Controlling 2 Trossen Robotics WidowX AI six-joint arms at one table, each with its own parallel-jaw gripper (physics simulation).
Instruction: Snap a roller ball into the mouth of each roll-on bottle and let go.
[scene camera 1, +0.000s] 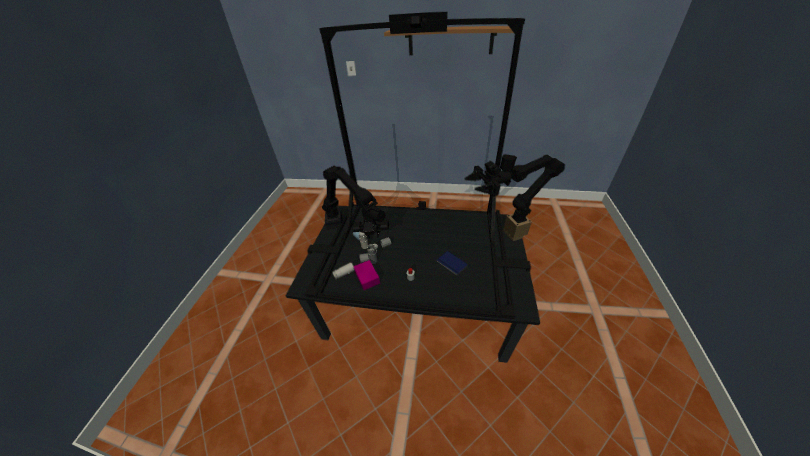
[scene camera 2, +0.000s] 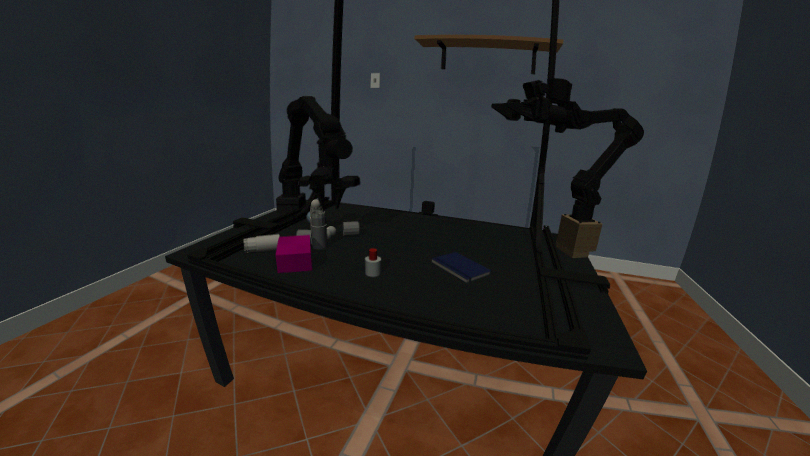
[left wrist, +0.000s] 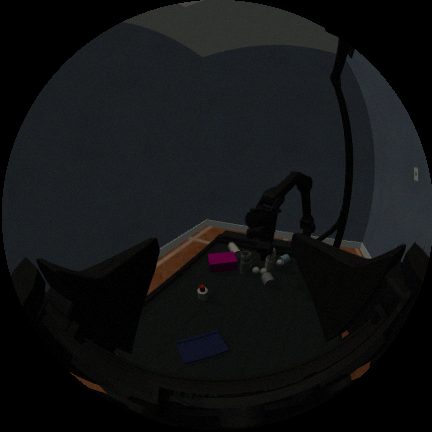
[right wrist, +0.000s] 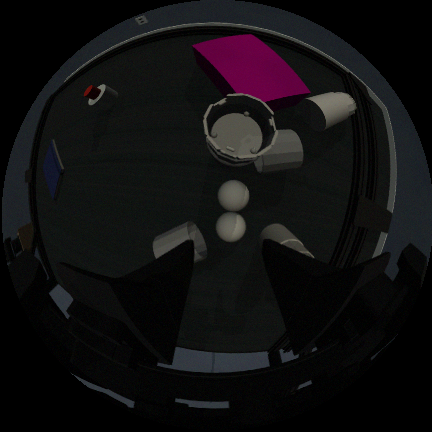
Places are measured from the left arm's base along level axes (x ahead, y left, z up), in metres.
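Pixels of known places: left gripper, fingertip midpoint: (scene camera 1: 469, 183) (scene camera 2: 499, 105) (left wrist: 226, 243); right gripper, fingertip midpoint: (scene camera 1: 373, 238) (scene camera 2: 330, 208) (left wrist: 262, 257) (right wrist: 228, 246); left arm's base at its link origin: (scene camera 1: 519, 218) (scene camera 2: 581, 218); right arm's base at its link origin: (scene camera 1: 332, 215) (scene camera 2: 290, 195).
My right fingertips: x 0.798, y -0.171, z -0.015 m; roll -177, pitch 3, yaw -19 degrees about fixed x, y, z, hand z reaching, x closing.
Note:
For each thing: its top centre in the pictures, then the offset to it from my right fingertips.
- upright roll-on bottle, top centre: (right wrist: 241, 122) (scene camera 2: 318, 212) (left wrist: 245, 253) (scene camera 1: 371, 246) dy +0.068, dx +0.030, dz +0.007 m
- second upright bottle at its top centre: (right wrist: 301, 277) (scene camera 2: 316, 206) (left wrist: 271, 251) (scene camera 1: 362, 234) dy -0.060, dx +0.051, dz -0.010 m
- light blue cylinder at its top centre: (left wrist: 284, 255) dy -0.143, dx +0.070, dz -0.053 m
- white tube at its top centre: (right wrist: 340, 102) (scene camera 2: 261, 236) (scene camera 1: 342, 268) (left wrist: 233, 245) dy +0.102, dx +0.200, dz -0.052 m
- magenta box at its top centre: (right wrist: 250, 58) (scene camera 2: 293, 244) (left wrist: 221, 257) (scene camera 1: 365, 271) dy +0.171, dx +0.090, dz -0.050 m
- red-topped white container at its top centre: (right wrist: 87, 90) (scene camera 2: 373, 249) (left wrist: 201, 285) (scene camera 1: 410, 269) dy +0.249, dx -0.121, dz -0.036 m
- blue book at its top centre: (scene camera 2: 460, 264) (right wrist: 49, 167) (left wrist: 200, 345) (scene camera 1: 452, 262) dy +0.241, dx -0.354, dz -0.088 m
An upright roll-on bottle (right wrist: 240, 130) (left wrist: 245, 265) (scene camera 2: 318, 236) has an open, empty mouth. A second upright bottle (left wrist: 270, 264) (right wrist: 282, 237) (scene camera 1: 363, 241) stands behind it; a ball (scene camera 2: 315, 203) shows at its top in scene camera 2. Two loose balls (right wrist: 233, 195) (right wrist: 230, 227) lie side by side on the table. Another ball (left wrist: 279, 262) is beside a light blue cylinder (left wrist: 285, 259). My right gripper (right wrist: 228, 246) is partly open and empty, above the table by the second bottle, whose top its finger hides. My left gripper (left wrist: 226, 243) (scene camera 1: 473, 182) is wide open and empty, raised high.
Grey cylinders (right wrist: 180, 242) (right wrist: 282, 150) and a white tube (right wrist: 332, 110) (scene camera 1: 342, 270) lie near the bottles. A magenta box (scene camera 1: 367, 274) (scene camera 2: 293, 253), a red-topped white container (scene camera 1: 410, 274) and a blue book (scene camera 1: 451, 262) rest on the table. Black frame posts (scene camera 1: 340, 107) rise behind.

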